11 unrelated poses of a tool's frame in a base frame.
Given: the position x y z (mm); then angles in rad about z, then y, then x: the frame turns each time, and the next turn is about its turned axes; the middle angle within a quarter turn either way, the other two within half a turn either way.
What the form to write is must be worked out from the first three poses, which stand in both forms.
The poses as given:
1: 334, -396, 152, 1.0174, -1.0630, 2.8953
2: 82, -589, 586, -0.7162, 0.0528, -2.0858
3: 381, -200, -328, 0.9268, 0.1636, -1.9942
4: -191, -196, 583, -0.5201, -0.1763, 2.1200
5: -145, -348, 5, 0.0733, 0.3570, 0.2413
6: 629, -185, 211, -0.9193, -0.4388, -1.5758
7: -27, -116, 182, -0.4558, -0.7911, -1.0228
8: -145, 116, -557, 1.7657, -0.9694, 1.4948
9: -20, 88, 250, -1.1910, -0.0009, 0.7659
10: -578, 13, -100, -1.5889, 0.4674, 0.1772
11: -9, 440, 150, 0.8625, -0.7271, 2.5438
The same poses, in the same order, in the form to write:
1: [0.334, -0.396, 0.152], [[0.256, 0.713, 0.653], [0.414, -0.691, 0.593], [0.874, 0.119, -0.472]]
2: [0.082, -0.589, 0.586], [[0.753, -0.358, 0.552], [-0.656, -0.341, 0.674], [-0.053, -0.869, -0.492]]
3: [0.381, -0.200, -0.328], [[0.592, 0.239, -0.769], [0.789, -0.365, 0.494], [-0.163, -0.900, -0.405]]
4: [-0.191, -0.196, 0.583], [[0.854, -0.389, -0.344], [-0.489, -0.379, -0.786], [0.175, 0.840, -0.514]]
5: [-0.145, -0.348, 0.005], [[0.934, 0.012, 0.356], [0.069, 0.975, -0.213], [-0.349, 0.224, 0.910]]
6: [0.629, -0.185, 0.211], [[0.549, 0.254, 0.796], [-0.720, -0.341, 0.605], [0.425, -0.905, -0.005]]
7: [-0.027, -0.116, 0.182], [[0.631, 0.774, 0.043], [-0.309, 0.201, 0.930], [0.711, -0.600, 0.366]]
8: [-0.145, 0.116, -0.557], [[-0.110, 0.085, 0.990], [0.555, -0.821, 0.132], [0.825, 0.564, 0.043]]
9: [-0.020, 0.088, 0.250], [[0.371, 0.669, -0.644], [-0.929, 0.268, -0.256], [0.001, 0.693, 0.721]]
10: [-0.578, 0.013, -0.100], [[-0.016, 0.983, -0.184], [-0.893, -0.097, -0.440], [-0.451, 0.157, 0.879]]
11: [-0.009, 0.440, 0.150], [[0.486, 0.384, 0.785], [0.567, -0.822, 0.051], [0.665, 0.420, -0.618]]
